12 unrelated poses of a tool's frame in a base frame.
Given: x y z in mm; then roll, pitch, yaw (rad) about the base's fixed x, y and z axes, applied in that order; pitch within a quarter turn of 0, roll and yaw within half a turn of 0.
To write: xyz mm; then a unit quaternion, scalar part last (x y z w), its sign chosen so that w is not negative. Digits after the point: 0 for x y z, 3 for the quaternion.
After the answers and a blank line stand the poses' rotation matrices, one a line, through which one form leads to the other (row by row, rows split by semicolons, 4 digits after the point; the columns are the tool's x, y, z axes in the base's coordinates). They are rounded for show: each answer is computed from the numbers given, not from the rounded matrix.
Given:
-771 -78 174 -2.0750 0.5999 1.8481
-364 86 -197 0.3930 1.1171 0.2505
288 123 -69 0.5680 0.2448 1.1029
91 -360 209 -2.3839 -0.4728 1.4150
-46 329 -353 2.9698 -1.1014 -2.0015
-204 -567 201 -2.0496 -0.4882 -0.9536
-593 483 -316 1.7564 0.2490 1.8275
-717 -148 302 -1.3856 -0.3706 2.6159
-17 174 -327 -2.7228 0.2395 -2.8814
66 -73 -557 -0.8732 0.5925 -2.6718
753 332 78 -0.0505 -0.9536 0.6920
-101 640 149 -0.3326 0.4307 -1.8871
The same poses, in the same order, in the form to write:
-771 -78 174 -0.616 -0.566 0.541 0.090
-364 86 -197 0.099 0.536 0.001 0.838
288 123 -69 0.175 0.246 0.470 0.829
91 -360 209 -0.630 -0.653 0.068 0.415
-46 329 -353 0.420 -0.739 0.220 0.478
-204 -567 201 -0.794 0.269 -0.415 0.353
-593 483 -316 0.404 0.653 0.443 0.463
-717 -148 302 -0.026 -0.643 0.700 0.310
-17 174 -327 -0.101 0.966 -0.189 0.143
66 -73 -557 0.163 0.455 -0.814 0.322
753 332 78 0.134 -0.439 0.290 0.839
-101 640 149 0.076 0.255 -0.759 0.594

-0.2260 0.6000 -0.7674; 0.7939 -0.3432 -0.5020; -0.5646 -0.7227 -0.3988
0.4246 0.1045 0.8993; 0.1086 0.9803 -0.1652; -0.8988 0.1678 0.4049
0.4376 -0.6936 0.5723; 0.8659 0.4966 -0.0603; -0.2424 0.5219 0.8178
0.1381 0.7662 -0.6276; 0.8795 0.1965 0.4334; 0.4554 -0.6119 -0.6467
-0.1889 -0.8316 -0.5222; -0.4110 0.5499 -0.7271; 0.8918 0.0773 -0.4457
0.5111 -0.1348 0.8489; -0.7202 -0.6061 0.3374; 0.4690 -0.7839 -0.4069
-0.2461 0.1170 0.9622; 0.9374 0.2811 0.2055; -0.2464 0.9525 -0.1788
-0.8063 -0.4003 -0.4355; 0.4677 0.0194 -0.8837; 0.3622 -0.9162 0.1716
-0.9388 -0.1418 0.3140; -0.2499 0.9076 -0.3372; -0.2372 -0.3951 -0.8875
-0.7397 0.6724 0.0271; -0.3755 -0.3790 -0.8458; -0.5584 -0.6358 0.5329
0.4456 -0.6056 -0.6593; 0.3693 0.7953 -0.4808; 0.8155 -0.0292 0.5780
-0.2826 0.9407 0.1876; -0.8636 -0.1645 -0.4766; -0.4175 -0.2967 0.8589

